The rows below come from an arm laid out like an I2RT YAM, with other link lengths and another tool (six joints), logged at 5 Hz.
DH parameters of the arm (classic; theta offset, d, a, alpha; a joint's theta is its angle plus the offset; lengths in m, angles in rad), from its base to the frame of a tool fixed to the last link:
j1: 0 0.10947 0.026 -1.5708
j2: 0 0 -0.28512 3.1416
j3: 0.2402 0 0.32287 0
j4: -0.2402 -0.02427 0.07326 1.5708
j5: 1.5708 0.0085 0 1.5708
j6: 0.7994 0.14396 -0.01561 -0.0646
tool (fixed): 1.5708 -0.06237 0 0
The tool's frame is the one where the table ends.
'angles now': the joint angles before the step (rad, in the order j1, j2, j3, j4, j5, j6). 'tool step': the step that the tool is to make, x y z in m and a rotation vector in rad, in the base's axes. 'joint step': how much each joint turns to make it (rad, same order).
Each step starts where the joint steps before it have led.
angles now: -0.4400, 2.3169, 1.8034, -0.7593, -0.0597, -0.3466
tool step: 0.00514, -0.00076, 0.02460, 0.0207, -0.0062, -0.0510
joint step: 0.0030, -0.0057, 0.0683, -0.0736, -0.0046, 0.0580
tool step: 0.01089, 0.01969, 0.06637, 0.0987, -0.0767, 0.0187
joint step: 0.0237, -0.0378, 0.1343, -0.1377, -0.1140, 0.0427
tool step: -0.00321, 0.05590, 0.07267, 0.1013, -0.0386, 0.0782
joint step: 0.0751, -0.0729, 0.1030, -0.1694, -0.1034, 0.0336
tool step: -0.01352, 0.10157, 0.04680, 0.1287, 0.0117, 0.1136
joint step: 0.1606, -0.0885, 0.0072, -0.1110, -0.0996, 0.0886
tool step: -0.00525, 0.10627, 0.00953, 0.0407, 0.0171, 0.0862
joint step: 0.2003, -0.0186, -0.0007, 0.0102, 0.0008, 0.1300
